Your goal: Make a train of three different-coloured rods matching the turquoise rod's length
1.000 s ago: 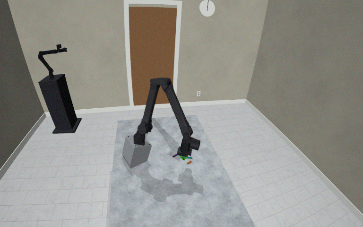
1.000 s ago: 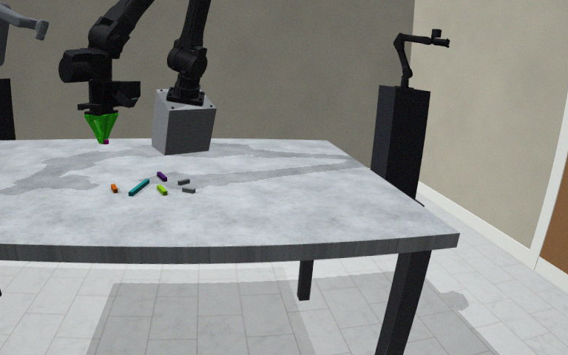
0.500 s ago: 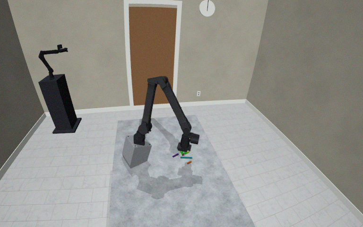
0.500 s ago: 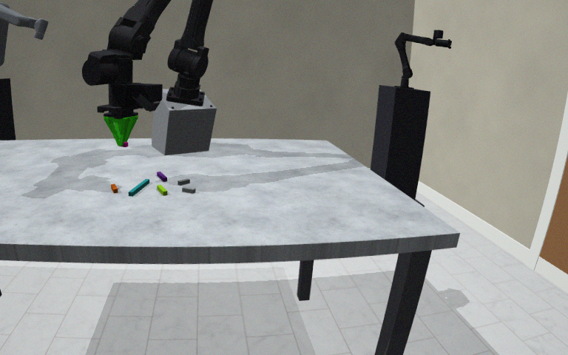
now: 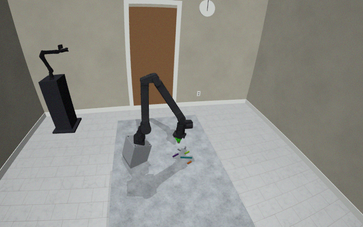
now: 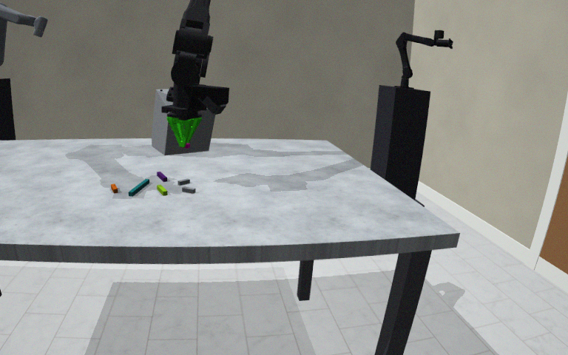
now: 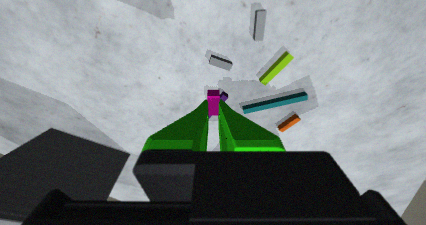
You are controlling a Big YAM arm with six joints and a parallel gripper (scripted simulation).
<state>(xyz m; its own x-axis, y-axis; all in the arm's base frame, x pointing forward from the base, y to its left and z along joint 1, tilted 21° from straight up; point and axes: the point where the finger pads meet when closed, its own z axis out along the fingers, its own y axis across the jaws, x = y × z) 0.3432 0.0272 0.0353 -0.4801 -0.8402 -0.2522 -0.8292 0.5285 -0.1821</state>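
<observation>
The lime rod lies 7 cm ahead of my hand, 4 cm to the right of it and 9 cm below it. The rest, counted from my hand: purple rod (3 cm behind, 6 cm to the right, 9 cm below); then magenta rod (right at my hand); then turquoise rod (5 cm ahead, 10 cm to the right, 9 cm below).
</observation>
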